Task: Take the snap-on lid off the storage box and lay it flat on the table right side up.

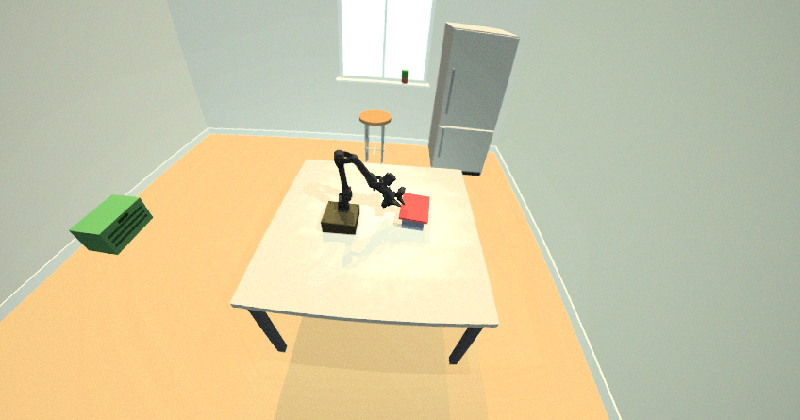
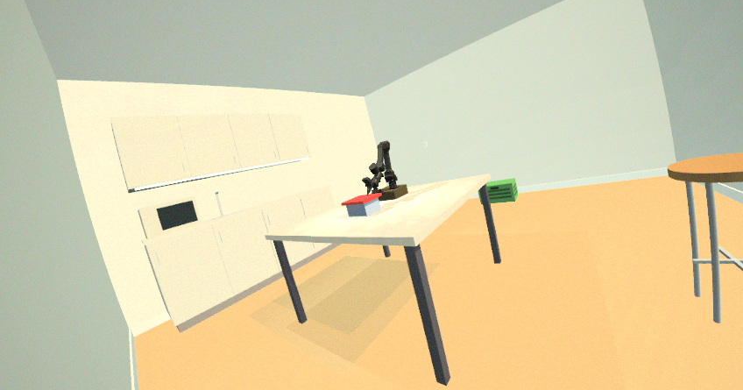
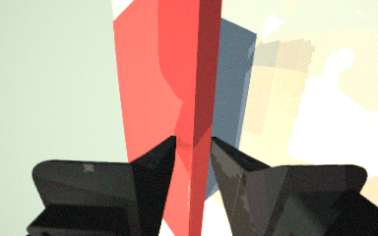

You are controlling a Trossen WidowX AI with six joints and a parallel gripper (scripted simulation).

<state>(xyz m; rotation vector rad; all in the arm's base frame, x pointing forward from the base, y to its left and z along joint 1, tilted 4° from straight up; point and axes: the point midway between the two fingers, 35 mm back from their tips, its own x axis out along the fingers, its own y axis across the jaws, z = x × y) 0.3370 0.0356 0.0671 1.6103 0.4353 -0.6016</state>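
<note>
My gripper tip is now 80 mm short of the red lid and 10 mm to the left of it. Round my gripper tip: storage box 80 mm ahead, 10 mm to the right, 50 mm below.
</note>
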